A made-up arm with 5 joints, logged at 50 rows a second.
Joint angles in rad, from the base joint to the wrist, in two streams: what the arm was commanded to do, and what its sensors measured. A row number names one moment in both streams.
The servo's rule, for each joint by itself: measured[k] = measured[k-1] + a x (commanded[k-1-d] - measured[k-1]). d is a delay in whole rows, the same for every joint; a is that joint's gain. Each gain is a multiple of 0.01, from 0.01 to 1. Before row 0 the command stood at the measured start. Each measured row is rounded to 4 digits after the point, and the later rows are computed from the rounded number. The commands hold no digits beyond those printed.
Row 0, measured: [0.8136 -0.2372 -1.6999 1.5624 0.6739]
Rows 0 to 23, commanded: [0.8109 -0.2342 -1.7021 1.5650 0.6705]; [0.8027 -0.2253 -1.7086 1.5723 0.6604]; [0.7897 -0.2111 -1.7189 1.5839 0.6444]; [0.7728 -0.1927 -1.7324 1.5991 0.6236]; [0.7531 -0.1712 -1.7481 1.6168 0.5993]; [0.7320 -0.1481 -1.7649 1.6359 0.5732]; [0.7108 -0.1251 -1.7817 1.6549 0.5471]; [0.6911 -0.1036 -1.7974 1.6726 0.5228]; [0.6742 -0.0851 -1.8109 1.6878 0.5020]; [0.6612 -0.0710 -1.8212 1.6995 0.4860]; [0.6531 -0.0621 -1.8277 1.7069 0.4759]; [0.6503 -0.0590 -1.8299 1.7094 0.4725]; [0.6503 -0.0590 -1.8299 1.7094 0.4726]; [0.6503 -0.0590 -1.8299 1.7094 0.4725]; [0.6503 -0.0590 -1.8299 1.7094 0.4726]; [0.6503 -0.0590 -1.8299 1.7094 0.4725]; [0.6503 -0.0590 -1.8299 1.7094 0.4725]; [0.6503 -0.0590 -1.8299 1.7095 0.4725]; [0.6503 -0.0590 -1.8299 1.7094 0.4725]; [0.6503 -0.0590 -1.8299 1.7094 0.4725]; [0.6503 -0.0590 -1.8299 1.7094 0.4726]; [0.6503 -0.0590 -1.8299 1.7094 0.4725]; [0.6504 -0.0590 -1.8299 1.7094 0.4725]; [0.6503 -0.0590 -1.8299 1.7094 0.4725]
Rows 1 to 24, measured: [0.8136 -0.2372 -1.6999 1.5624 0.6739]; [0.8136 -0.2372 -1.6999 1.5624 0.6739]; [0.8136 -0.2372 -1.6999 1.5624 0.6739]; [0.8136 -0.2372 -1.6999 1.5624 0.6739]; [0.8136 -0.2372 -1.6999 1.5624 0.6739]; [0.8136 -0.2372 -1.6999 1.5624 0.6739]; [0.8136 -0.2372 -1.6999 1.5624 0.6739]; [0.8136 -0.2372 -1.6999 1.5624 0.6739]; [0.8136 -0.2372 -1.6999 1.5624 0.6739]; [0.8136 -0.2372 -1.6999 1.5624 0.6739]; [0.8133 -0.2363 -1.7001 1.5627 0.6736]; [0.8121 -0.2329 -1.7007 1.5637 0.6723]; [0.8096 -0.2261 -1.7020 1.5657 0.6695]; [0.8056 -0.2157 -1.7041 1.5690 0.6649]; [0.7998 -0.2019 -1.7072 1.5738 0.6583]; [0.7923 -0.1852 -1.7112 1.5800 0.6498]; [0.7833 -0.1666 -1.7161 1.5875 0.6395]; [0.7732 -0.1471 -1.7218 1.5960 0.6278]; [0.7623 -0.1279 -1.7280 1.6052 0.6152]; [0.7512 -0.1103 -1.7345 1.6146 0.6023]; [0.7404 -0.0954 -1.7410 1.6238 0.5897]; [0.7305 -0.0841 -1.7472 1.6324 0.5780]; [0.7217 -0.0763 -1.7530 1.6401 0.5675]; [0.7138 -0.0709 -1.7584 1.6470 0.5580]
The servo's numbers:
d 10
a 0.11 0.31 0.07 0.10 0.10

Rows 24 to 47, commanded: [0.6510 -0.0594 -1.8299 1.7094 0.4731]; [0.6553 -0.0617 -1.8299 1.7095 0.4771]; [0.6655 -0.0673 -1.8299 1.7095 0.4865]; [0.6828 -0.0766 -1.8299 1.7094 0.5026]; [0.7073 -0.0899 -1.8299 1.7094 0.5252]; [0.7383 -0.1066 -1.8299 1.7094 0.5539]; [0.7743 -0.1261 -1.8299 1.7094 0.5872]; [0.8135 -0.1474 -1.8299 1.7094 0.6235]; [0.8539 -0.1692 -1.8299 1.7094 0.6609]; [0.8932 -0.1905 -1.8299 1.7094 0.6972]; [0.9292 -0.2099 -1.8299 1.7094 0.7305]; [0.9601 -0.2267 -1.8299 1.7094 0.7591]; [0.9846 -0.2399 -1.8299 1.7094 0.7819]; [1.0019 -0.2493 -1.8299 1.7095 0.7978]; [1.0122 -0.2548 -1.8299 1.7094 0.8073]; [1.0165 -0.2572 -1.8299 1.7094 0.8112]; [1.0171 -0.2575 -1.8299 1.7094 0.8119]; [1.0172 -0.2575 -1.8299 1.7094 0.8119]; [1.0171 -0.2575 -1.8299 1.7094 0.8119]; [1.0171 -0.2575 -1.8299 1.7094 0.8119]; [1.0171 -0.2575 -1.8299 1.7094 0.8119]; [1.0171 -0.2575 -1.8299 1.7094 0.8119]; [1.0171 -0.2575 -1.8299 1.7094 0.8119]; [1.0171 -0.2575 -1.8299 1.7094 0.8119]
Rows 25 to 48, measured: [0.7068 -0.0672 -1.7634 1.6532 0.5495]; [0.7006 -0.0647 -1.7681 1.6588 0.5418]; [0.6951 -0.0629 -1.7724 1.6639 0.5349]; [0.6902 -0.0617 -1.7764 1.6685 0.5287]; [0.6858 -0.0609 -1.7801 1.6726 0.5231]; [0.6819 -0.0603 -1.7836 1.6763 0.5180]; [0.6784 -0.0599 -1.7868 1.6796 0.5135]; [0.6753 -0.0596 -1.7898 1.6826 0.5094]; [0.6726 -0.0594 -1.7926 1.6853 0.5057]; [0.6701 -0.0593 -1.7952 1.6877 0.5024]; [0.6680 -0.0593 -1.7976 1.6899 0.4995]; [0.6666 -0.0600 -1.7999 1.6919 0.4973]; [0.6665 -0.0623 -1.8020 1.6937 0.4962]; [0.6683 -0.0667 -1.8040 1.6953 0.4968]; [0.6726 -0.0739 -1.8058 1.6967 0.4996]; [0.6798 -0.0840 -1.8075 1.6980 0.5050]; [0.6902 -0.0971 -1.8091 1.6991 0.5132]; [0.7038 -0.1127 -1.8106 1.7001 0.5242]; [0.7203 -0.1302 -1.8120 1.7010 0.5379]; [0.7393 -0.1489 -1.8133 1.7018 0.5538]; [0.7602 -0.1678 -1.8145 1.7026 0.5715]; [0.7822 -0.1861 -1.8156 1.7033 0.5903]; [0.8045 -0.2028 -1.8166 1.7039 0.6095]; [0.8262 -0.2172 -1.8175 1.7045 0.6283]
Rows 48 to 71, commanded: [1.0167 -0.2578 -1.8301 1.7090 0.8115]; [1.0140 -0.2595 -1.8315 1.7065 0.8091]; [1.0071 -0.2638 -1.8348 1.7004 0.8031]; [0.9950 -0.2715 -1.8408 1.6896 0.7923]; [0.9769 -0.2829 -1.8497 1.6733 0.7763]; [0.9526 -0.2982 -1.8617 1.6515 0.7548]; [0.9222 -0.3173 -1.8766 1.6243 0.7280]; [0.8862 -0.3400 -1.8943 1.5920 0.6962]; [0.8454 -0.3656 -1.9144 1.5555 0.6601]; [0.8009 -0.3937 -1.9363 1.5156 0.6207]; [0.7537 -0.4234 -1.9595 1.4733 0.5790]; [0.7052 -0.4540 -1.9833 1.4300 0.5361]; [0.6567 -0.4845 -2.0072 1.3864 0.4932]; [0.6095 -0.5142 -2.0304 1.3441 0.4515]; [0.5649 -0.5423 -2.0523 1.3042 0.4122]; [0.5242 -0.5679 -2.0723 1.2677 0.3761]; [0.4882 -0.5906 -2.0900 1.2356 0.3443]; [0.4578 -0.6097 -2.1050 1.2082 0.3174]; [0.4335 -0.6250 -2.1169 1.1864 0.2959]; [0.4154 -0.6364 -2.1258 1.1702 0.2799]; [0.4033 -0.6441 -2.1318 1.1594 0.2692]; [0.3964 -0.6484 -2.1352 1.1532 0.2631]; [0.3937 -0.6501 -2.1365 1.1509 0.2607]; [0.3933 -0.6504 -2.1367 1.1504 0.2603]
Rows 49 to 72, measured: [0.8467 -0.2289 -1.8184 1.7050 0.6462]; [0.8654 -0.2377 -1.8192 1.7054 0.6627]; [0.8821 -0.2438 -1.8199 1.7058 0.6776]; [0.8970 -0.2480 -1.8206 1.7062 0.6910]; [0.9102 -0.2509 -1.8213 1.7065 0.7031]; [0.9220 -0.2529 -1.8219 1.7068 0.7140]; [0.9325 -0.2543 -1.8225 1.7071 0.7238]; [0.9418 -0.2553 -1.8230 1.7073 0.7326]; [0.9501 -0.2560 -1.8235 1.7075 0.7405]; [0.9575 -0.2565 -1.8239 1.7077 0.7476]; [0.9640 -0.2569 -1.8243 1.7078 0.7540]; [0.9695 -0.2577 -1.8248 1.7077 0.7595]; [0.9736 -0.2596 -1.8255 1.7070 0.7639]; [0.9760 -0.2633 -1.8266 1.7053 0.7667]; [0.9761 -0.2694 -1.8282 1.7021 0.7677]; [0.9735 -0.2783 -1.8305 1.6970 0.7664]; [0.9679 -0.2904 -1.8337 1.6897 0.7626]; [0.9589 -0.3058 -1.8379 1.6799 0.7560]; [0.9464 -0.3243 -1.8433 1.6675 0.7464]; [0.9304 -0.3458 -1.8498 1.6523 0.7338]; [0.9110 -0.3699 -1.8575 1.6344 0.7183]; [0.8884 -0.3960 -1.8663 1.6140 0.7001]; [0.8629 -0.4234 -1.8762 1.5912 0.6794]; [0.8350 -0.4515 -1.8870 1.5665 0.6566]
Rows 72 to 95, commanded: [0.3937 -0.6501 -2.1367 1.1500 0.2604]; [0.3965 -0.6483 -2.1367 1.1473 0.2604]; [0.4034 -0.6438 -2.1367 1.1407 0.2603]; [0.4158 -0.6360 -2.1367 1.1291 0.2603]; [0.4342 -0.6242 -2.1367 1.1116 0.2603]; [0.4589 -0.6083 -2.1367 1.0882 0.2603]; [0.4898 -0.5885 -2.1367 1.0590 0.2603]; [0.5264 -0.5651 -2.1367 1.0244 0.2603]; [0.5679 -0.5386 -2.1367 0.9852 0.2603]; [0.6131 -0.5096 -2.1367 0.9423 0.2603]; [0.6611 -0.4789 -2.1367 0.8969 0.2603]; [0.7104 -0.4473 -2.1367 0.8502 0.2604]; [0.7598 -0.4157 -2.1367 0.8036 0.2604]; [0.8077 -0.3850 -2.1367 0.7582 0.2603]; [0.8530 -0.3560 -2.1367 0.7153 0.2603]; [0.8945 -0.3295 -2.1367 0.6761 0.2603]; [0.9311 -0.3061 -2.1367 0.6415 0.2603]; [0.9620 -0.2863 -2.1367 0.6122 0.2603]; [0.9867 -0.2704 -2.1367 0.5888 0.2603]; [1.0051 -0.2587 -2.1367 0.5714 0.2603]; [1.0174 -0.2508 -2.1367 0.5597 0.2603]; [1.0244 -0.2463 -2.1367 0.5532 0.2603]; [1.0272 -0.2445 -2.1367 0.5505 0.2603]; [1.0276 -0.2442 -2.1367 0.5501 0.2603]
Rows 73 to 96, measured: [0.8053 -0.4796 -1.8986 1.5403 0.6322]; [0.7744 -0.5070 -1.9108 1.5130 0.6066]; [0.7429 -0.5329 -1.9233 1.4853 0.5804]; [0.7115 -0.5567 -1.9360 1.4576 0.5541]; [0.6809 -0.5779 -1.9487 1.4305 0.5283]; [0.6517 -0.5960 -1.9611 1.4045 0.5035]; [0.6244 -0.6109 -1.9730 1.3800 0.4801]; [0.5993 -0.6225 -1.9844 1.3573 0.4584]; [0.5767 -0.6311 -1.9950 1.3367 0.4386]; [0.5565 -0.6371 -2.0049 1.3181 0.4208]; [0.5386 -0.6411 -2.0141 1.3013 0.4048]; [0.5230 -0.6433 -2.0227 1.2859 0.3904]; [0.5098 -0.6435 -2.0307 1.2714 0.3774]; [0.4995 -0.6412 -2.0381 1.2572 0.3657]; [0.4923 -0.6359 -2.0450 1.2426 0.3552]; [0.4886 -0.6273 -2.0514 1.2272 0.3457]; [0.4887 -0.6153 -2.0574 1.2104 0.3372]; [0.4928 -0.5997 -2.0630 1.1918 0.3295]; [0.5011 -0.5808 -2.0682 1.1711 0.3226]; [0.5134 -0.5587 -2.0730 1.1482 0.3164]; [0.5296 -0.5340 -2.0775 1.1231 0.3108]; [0.5495 -0.5071 -2.0816 1.0958 0.3058]; [0.5726 -0.4788 -2.0855 1.0666 0.3013]; [0.5985 -0.4497 -2.0891 1.0358 0.2972]
